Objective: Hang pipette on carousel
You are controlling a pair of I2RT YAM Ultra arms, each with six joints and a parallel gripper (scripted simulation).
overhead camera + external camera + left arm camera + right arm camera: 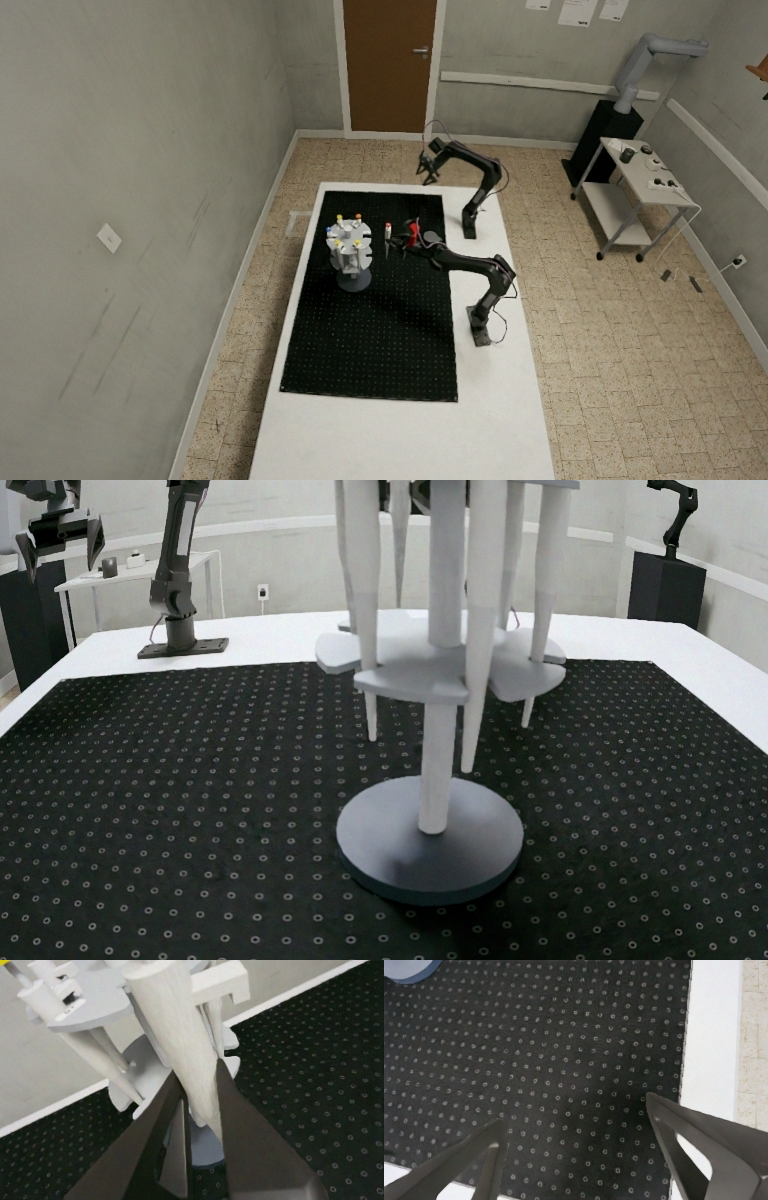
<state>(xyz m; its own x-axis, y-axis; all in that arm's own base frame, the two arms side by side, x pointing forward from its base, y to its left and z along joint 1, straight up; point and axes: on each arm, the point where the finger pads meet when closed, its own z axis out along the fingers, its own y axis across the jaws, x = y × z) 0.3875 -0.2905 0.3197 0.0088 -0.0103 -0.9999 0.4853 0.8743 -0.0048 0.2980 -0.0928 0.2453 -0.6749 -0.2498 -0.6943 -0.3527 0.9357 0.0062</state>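
The white pipette is 2 cm below my left hand and 1 cm to the right of it.
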